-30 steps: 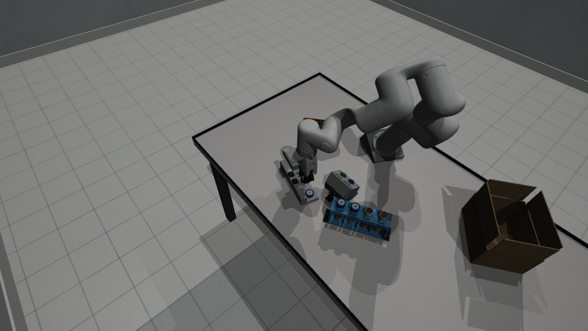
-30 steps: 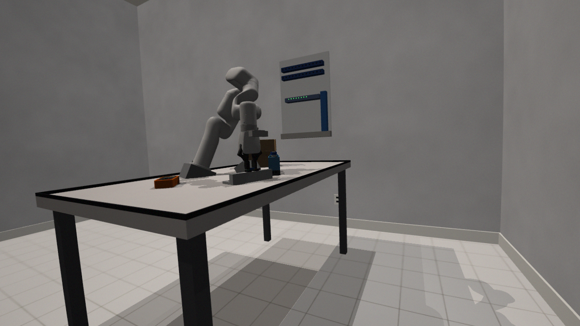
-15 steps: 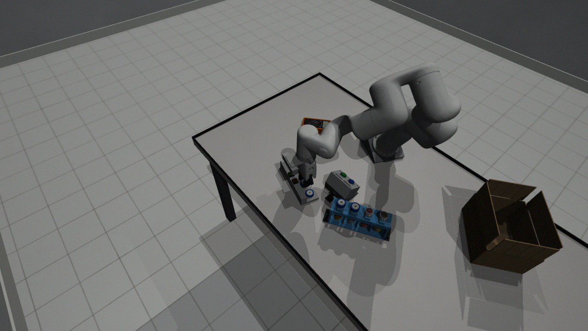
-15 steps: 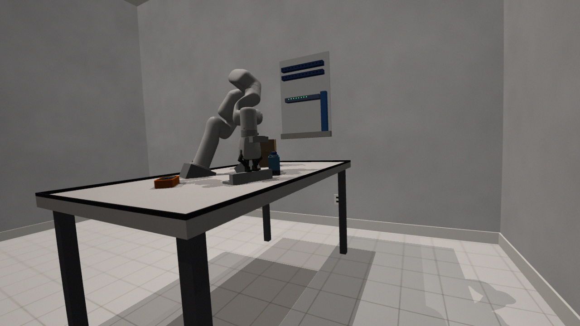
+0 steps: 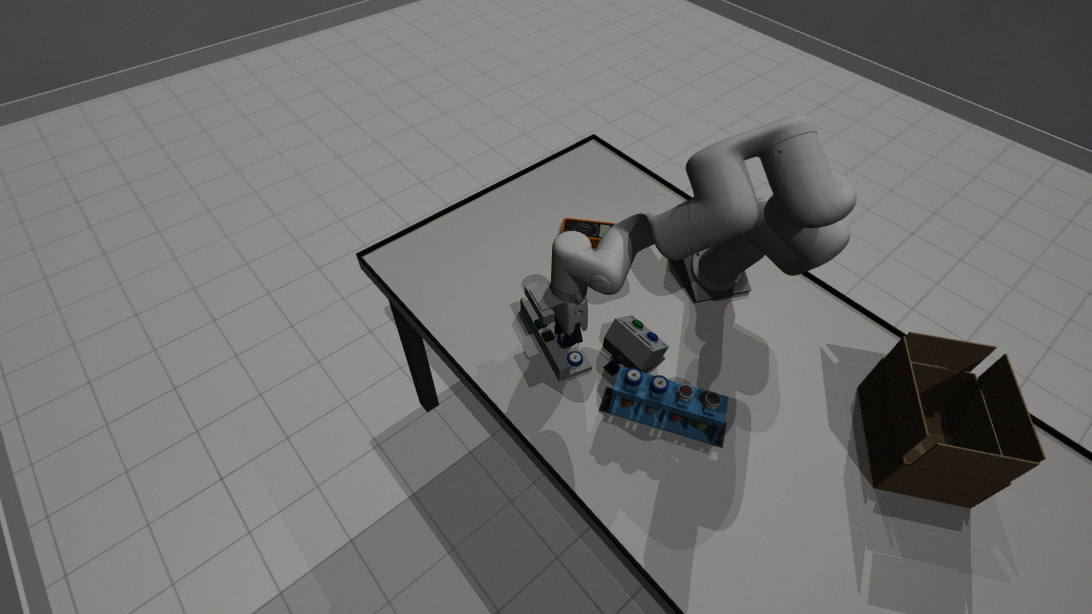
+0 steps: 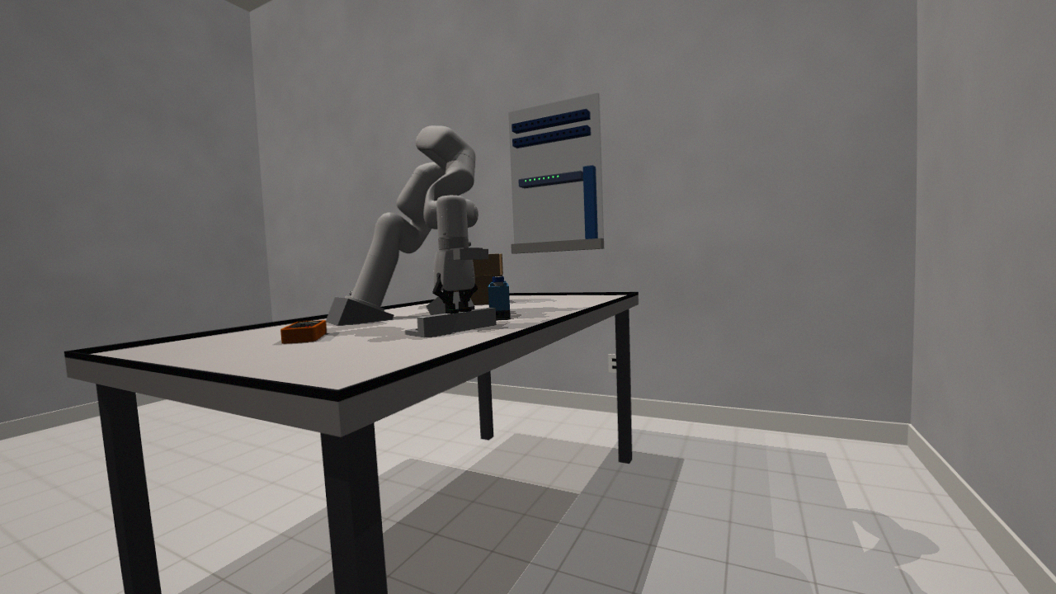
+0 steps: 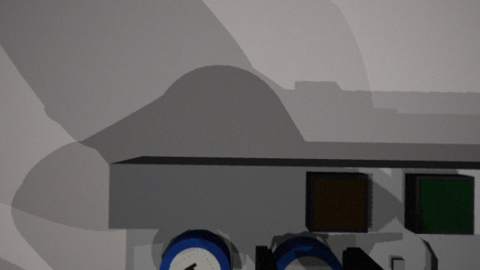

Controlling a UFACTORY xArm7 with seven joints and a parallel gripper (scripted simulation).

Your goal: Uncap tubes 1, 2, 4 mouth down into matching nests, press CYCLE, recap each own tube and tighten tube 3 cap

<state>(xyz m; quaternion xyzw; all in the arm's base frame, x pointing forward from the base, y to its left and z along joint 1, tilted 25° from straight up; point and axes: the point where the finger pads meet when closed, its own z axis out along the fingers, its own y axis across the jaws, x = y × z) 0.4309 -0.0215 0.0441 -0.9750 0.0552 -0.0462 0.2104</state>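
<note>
Right now the cap 1 is 5 cm to the left of my hand and 3 cm below it. From my hand the other things lie so: cap 2: 2 cm below; key housing: 13 cm behind, 9 cm to the left, 1 cm above; green key: 15 cm behind, 7 cm to the left, 2 cm above.
</note>
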